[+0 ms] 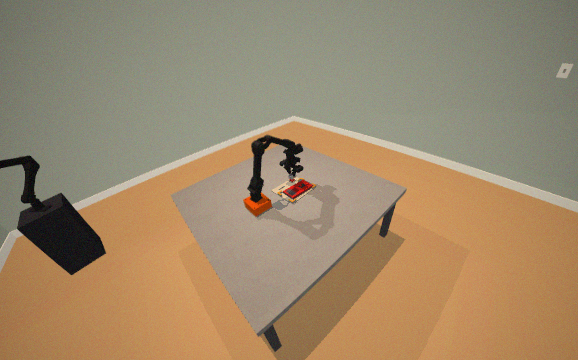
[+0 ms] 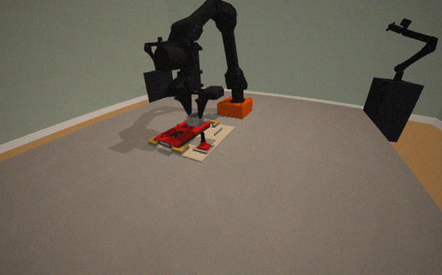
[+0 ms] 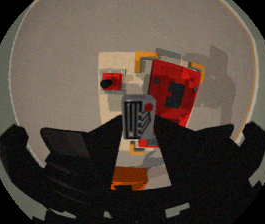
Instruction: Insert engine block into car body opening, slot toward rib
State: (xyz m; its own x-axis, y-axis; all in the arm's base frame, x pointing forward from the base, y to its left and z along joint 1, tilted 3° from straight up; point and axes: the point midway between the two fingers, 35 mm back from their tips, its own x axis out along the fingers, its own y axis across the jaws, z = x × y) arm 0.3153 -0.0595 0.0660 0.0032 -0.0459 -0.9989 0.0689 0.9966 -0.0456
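My gripper tip is 6 cm above the black upright piece, 4 cm to the right of it and 4 cm short of it. Also, from my gripper tip: grey engine block 1 cm below.
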